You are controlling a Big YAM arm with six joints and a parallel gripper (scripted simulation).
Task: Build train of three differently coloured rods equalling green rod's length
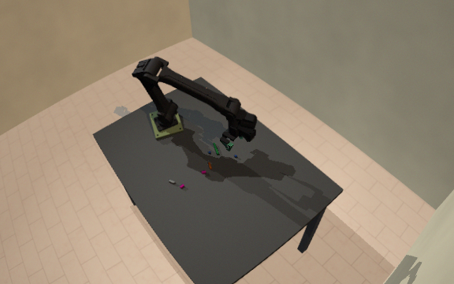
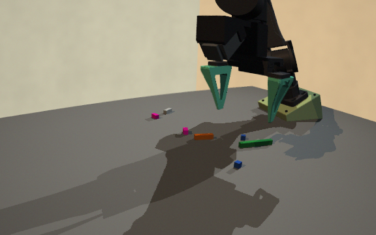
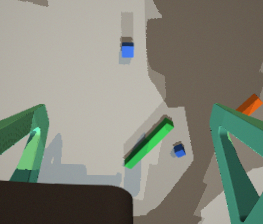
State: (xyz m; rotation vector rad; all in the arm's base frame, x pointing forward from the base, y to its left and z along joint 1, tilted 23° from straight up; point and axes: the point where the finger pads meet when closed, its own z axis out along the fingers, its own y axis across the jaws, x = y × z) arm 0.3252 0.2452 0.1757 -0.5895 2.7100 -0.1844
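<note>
My hand is 350 mm to the left of the grey rod and 100 mm above it. Round my hand: magenta rod: 180 mm to the right, 100 mm below, 20 mm ahead; then orange rod: 140 mm to the right, 100 mm below, 10 mm behind; then green rod: 100 mm below, 90 mm behind, 60 mm to the right.
</note>
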